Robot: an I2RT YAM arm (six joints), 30 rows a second.
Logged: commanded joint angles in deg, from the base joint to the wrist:
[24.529 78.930 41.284 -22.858 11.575 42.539]
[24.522 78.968 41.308 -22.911 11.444 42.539]
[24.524 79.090 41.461 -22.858 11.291 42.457]
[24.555 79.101 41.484 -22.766 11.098 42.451]
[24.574 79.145 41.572 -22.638 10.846 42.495]
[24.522 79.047 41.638 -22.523 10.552 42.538]
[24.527 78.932 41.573 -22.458 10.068 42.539]
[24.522 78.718 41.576 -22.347 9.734 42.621]
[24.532 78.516 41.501 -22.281 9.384 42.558]
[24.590 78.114 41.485 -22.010 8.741 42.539]
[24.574 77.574 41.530 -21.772 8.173 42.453]
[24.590 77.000 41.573 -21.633 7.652 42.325]
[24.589 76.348 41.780 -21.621 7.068 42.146]
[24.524 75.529 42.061 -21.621 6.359 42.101]
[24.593 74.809 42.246 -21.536 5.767 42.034]
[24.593 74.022 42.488 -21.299 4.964 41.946]
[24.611 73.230 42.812 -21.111 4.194 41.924]
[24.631 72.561 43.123 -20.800 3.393 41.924]
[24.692 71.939 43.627 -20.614 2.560 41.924]
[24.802 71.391 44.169 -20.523 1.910 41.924]
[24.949 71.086 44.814 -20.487 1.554 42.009]
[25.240 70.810 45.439 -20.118 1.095 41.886]
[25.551 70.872 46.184 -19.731 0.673 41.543]
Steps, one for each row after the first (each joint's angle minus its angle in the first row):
[-0.007 0.038 0.024 -0.053 -0.131 0.000]
[-0.005 0.160 0.177 0.000 -0.284 -0.082]
[0.026 0.171 0.200 0.092 -0.477 -0.088]
[0.045 0.215 0.288 0.220 -0.729 -0.044]
[-0.007 0.117 0.354 0.335 -1.023 -0.001]
[-0.002 0.002 0.289 0.400 -1.507 0.000]
[-0.007 -0.212 0.292 0.511 -1.841 0.082]
[0.003 -0.414 0.217 0.577 -2.191 0.019]
[0.061 -0.816 0.201 0.848 -2.834 0.000]
[0.045 -1.356 0.246 1.086 -3.402 -0.086]
[0.061 -1.930 0.289 1.225 -3.923 -0.214]
[0.060 -2.582 0.496 1.237 -4.507 -0.393]
[-0.005 -3.401 0.777 1.237 -5.216 -0.438]
[0.064 -4.121 0.962 1.322 -5.808 -0.505]
[0.064 -4.908 1.204 1.559 -6.611 -0.593]
[0.082 -5.700 1.528 1.747 -7.381 -0.615]
[0.102 -6.369 1.839 2.058 -8.182 -0.615]
[0.163 -6.991 2.343 2.244 -9.015 -0.615]
[0.273 -7.539 2.885 2.335 -9.665 -0.615]
[0.420 -7.844 3.530 2.371 -10.021 -0.530]
[0.711 -8.120 4.155 2.740 -10.480 -0.653]
[1.022 -8.058 4.900 3.127 -10.902 -0.996]

